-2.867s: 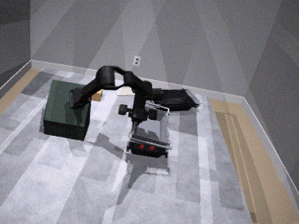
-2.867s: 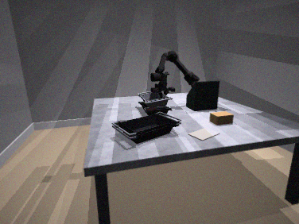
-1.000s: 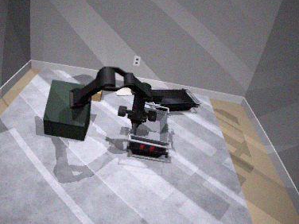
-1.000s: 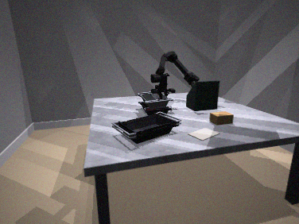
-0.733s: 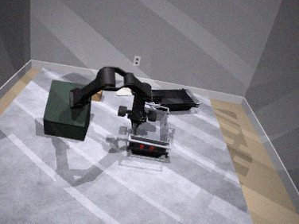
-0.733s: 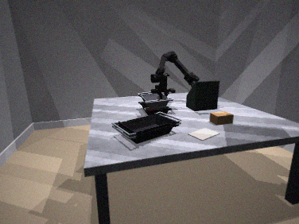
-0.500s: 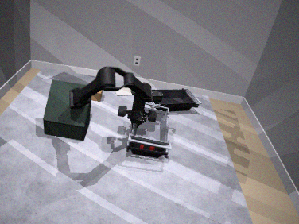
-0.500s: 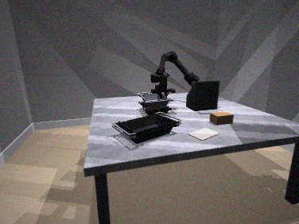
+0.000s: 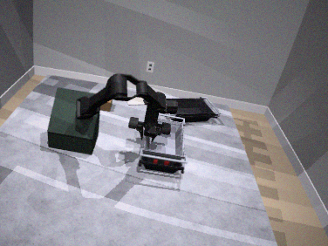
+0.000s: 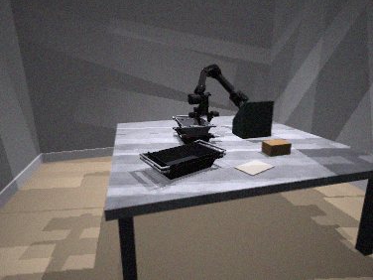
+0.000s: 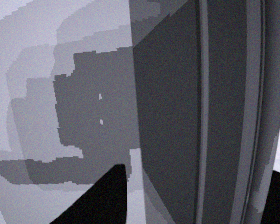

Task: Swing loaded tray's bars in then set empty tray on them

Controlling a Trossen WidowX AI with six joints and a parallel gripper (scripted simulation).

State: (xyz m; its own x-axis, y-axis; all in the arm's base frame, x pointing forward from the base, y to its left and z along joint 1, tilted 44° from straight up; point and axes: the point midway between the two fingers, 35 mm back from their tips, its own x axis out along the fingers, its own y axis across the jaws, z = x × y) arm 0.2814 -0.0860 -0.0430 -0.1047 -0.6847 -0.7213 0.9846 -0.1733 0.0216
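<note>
Now: the loaded tray 80 mm ahead of my gripper tip, 10 mm to the right of it and 30 mm above it. Also, from my gripper tip: brown block: 240 mm behind, 380 mm to the left, 50 mm below; then flat white card: 20 mm behind, 500 mm to the left, 80 mm below.
</note>
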